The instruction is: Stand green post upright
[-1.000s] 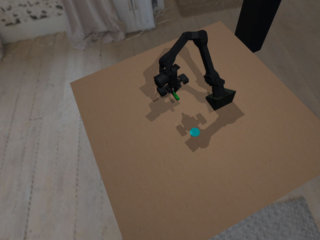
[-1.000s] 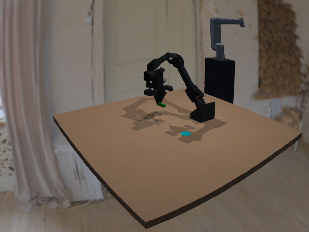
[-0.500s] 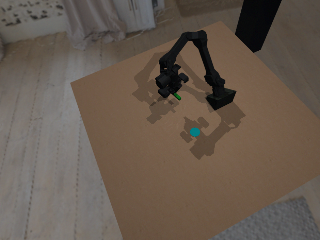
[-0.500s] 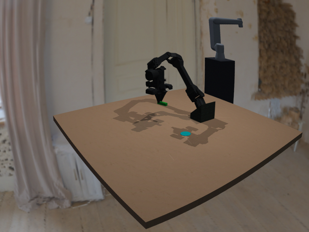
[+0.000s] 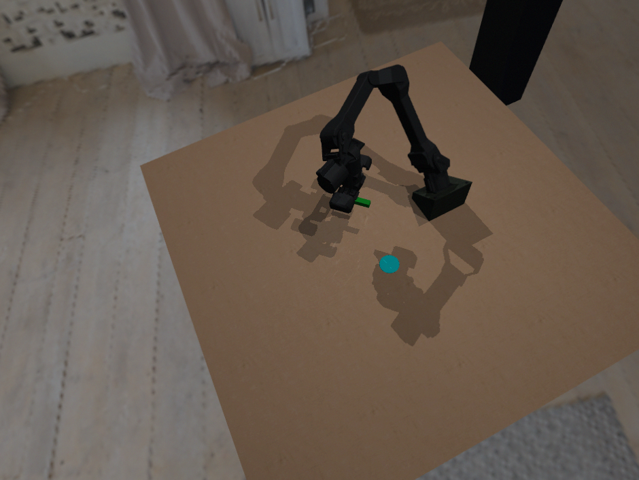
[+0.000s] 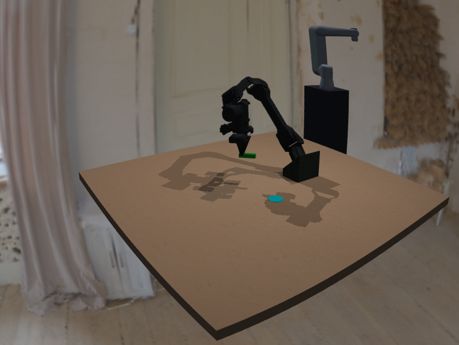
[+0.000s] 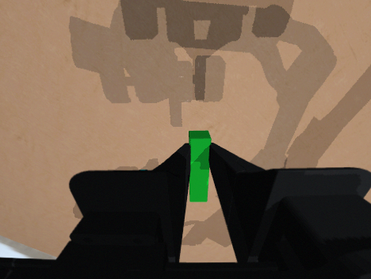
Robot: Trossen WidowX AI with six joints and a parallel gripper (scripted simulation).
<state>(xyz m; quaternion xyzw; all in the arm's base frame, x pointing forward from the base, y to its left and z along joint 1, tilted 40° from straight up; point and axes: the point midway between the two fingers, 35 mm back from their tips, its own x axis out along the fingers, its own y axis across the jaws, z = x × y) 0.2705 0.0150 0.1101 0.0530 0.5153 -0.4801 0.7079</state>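
My gripper tip is 1 cm past the green post and 2 cm to the right of it. From my gripper tip the other things lie so: cyan circle: 3 cm behind, 18 cm to the left, 13 cm below.
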